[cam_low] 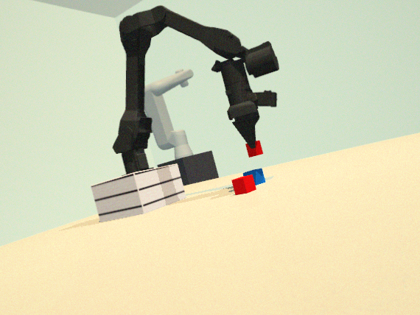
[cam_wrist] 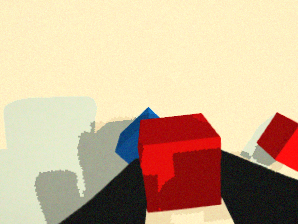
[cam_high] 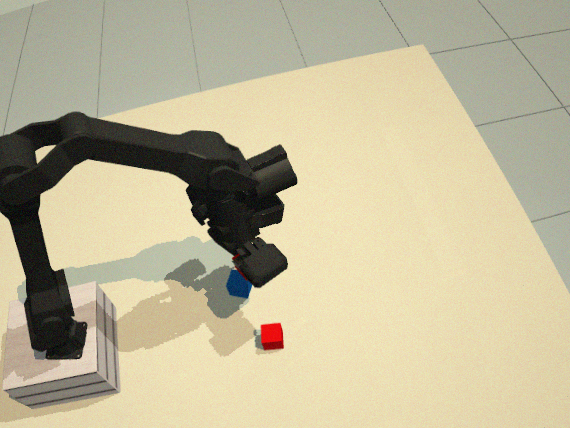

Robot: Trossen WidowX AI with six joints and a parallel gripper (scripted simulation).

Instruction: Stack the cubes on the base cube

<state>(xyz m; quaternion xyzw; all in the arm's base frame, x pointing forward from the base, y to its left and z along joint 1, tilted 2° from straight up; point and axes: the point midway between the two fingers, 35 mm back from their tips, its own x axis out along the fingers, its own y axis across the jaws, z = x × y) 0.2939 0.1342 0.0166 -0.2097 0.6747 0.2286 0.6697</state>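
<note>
The blue cube is 7 cm below my gripper tip and 2 cm behind it. Also, from my gripper tip: red cube right at my gripper tip.
</note>
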